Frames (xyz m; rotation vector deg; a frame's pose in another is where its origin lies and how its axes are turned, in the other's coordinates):
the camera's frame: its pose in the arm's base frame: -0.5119 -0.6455 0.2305 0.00 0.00 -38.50
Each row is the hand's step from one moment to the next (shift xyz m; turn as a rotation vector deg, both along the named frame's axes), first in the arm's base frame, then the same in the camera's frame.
Working: the arm's base frame: its pose in the camera's frame: -0.0012 0.8238 -0.2305 0.00 0.00 38.50

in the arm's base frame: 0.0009 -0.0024 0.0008 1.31 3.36 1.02
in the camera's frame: 0.0022 -0.0013 0.0008 -1.07 3.45 1.02
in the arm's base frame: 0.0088 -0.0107 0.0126 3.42 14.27 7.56
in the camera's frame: 0.0135 -0.0029 0.0126 -6.21 13.30 7.56
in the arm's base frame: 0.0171 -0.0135 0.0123 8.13 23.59 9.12
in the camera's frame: 0.0218 0.0001 0.0123 -8.32 23.52 9.12
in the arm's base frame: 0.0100 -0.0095 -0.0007 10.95 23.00 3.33
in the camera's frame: 0.0137 -0.0012 -0.0007 -5.75 24.82 3.33
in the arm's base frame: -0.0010 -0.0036 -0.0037 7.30 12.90 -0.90
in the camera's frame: 0.0015 -0.0034 -0.0037 -2.32 14.64 -0.90
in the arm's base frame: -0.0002 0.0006 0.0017 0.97 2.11 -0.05
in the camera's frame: -0.0005 0.0003 0.0017 -0.55 2.26 -0.05
